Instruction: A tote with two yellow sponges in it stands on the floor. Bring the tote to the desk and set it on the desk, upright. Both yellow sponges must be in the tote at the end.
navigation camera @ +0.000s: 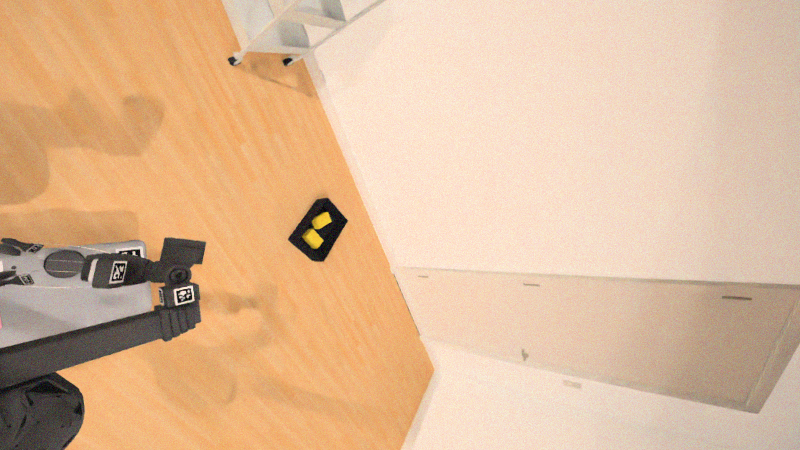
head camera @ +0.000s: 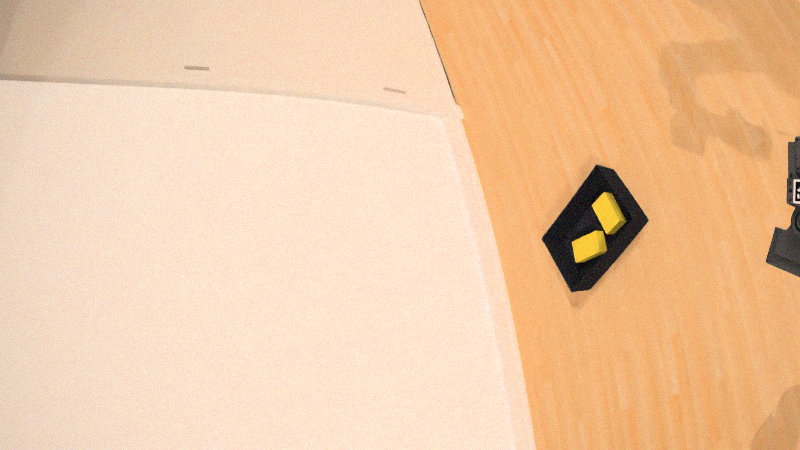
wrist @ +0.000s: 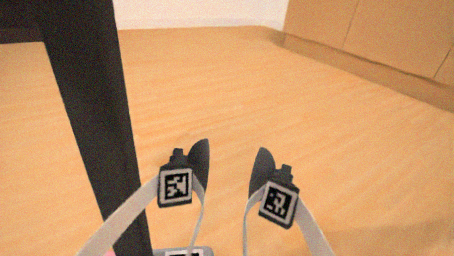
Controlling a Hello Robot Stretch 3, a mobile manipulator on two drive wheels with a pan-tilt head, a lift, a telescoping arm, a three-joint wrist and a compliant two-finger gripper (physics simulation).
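Frame: origin at the robot's base, x left, y up, z ahead, level; metres.
Seen in the pictures: gripper, between the fingertips: (wrist: pixel 231 161); robot's base, origin of its link: (navigation camera: pixel 65 262).
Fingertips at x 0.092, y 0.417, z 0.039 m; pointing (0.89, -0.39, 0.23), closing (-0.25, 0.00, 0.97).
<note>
Pixels of each thing's top centre, then the offset from my fingertips to it. "spot": a spot on its surface instead.
- black tote, centre of its top: (head camera: pixel 585 229) (navigation camera: pixel 325 229) dx -1.020, dy -0.316, dz -0.018 m
- white wheeled shelf unit, a spot on its surface: (navigation camera: pixel 313 19) spot: dx -0.763, dy +0.020, dz +0.837 m
A black tote (head camera: pixel 612 249) (navigation camera: pixel 335 229) stands upright on the wooden floor close to the white wall. Two yellow sponges lie inside it: one sponge (head camera: pixel 608 213) (navigation camera: pixel 312 238) near one end, the other sponge (head camera: pixel 588 247) (navigation camera: pixel 321 219) close beside it. My gripper (wrist: pixel 231 161) is open, with bare floor showing between its fingers. In the navigation view the gripper (navigation camera: pixel 8 260) is folded back over my base at the left edge, well apart from the tote. The desk does not show in these views.
The white wall (head camera: pixel 223 279) (navigation camera: pixel 559 139) runs beside the tote. A white wheeled shelf unit (navigation camera: pixel 313 19) stands against it at the top. A door-like panel (head camera: pixel 279 44) (navigation camera: pixel 615 313) adjoins the wall. A wooden cabinet (wrist: pixel 400 35) shows at the upper right, my dark mast (wrist: pixel 90 90) at left.
</note>
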